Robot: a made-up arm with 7 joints. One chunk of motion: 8 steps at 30 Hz.
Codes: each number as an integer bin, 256 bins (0 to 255) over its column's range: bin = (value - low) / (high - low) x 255, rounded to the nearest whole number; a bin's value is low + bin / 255 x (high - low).
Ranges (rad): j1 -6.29..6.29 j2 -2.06..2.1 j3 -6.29..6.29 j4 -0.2..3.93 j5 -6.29..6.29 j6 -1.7..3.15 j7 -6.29..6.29
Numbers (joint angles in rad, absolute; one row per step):
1: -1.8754 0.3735 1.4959 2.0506 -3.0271 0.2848 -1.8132
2: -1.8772 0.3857 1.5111 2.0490 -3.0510 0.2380 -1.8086
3: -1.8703 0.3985 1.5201 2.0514 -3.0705 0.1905 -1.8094
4: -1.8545 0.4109 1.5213 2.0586 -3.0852 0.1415 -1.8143
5: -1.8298 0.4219 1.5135 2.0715 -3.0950 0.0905 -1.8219
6: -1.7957 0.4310 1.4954 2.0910 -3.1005 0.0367 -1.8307
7: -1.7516 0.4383 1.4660 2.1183 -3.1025 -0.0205 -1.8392
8: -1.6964 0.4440 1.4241 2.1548 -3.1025 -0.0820 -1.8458
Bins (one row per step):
1: 89 149 158 139 66 104 91
2: 89 150 158 139 66 102 91
3: 90 151 158 139 65 99 91
4: 90 151 158 139 65 97 91
5: 90 152 158 140 65 94 91
6: 91 153 158 141 65 91 90
7: 92 153 157 143 65 88 90
8: 93 153 156 145 65 85 90

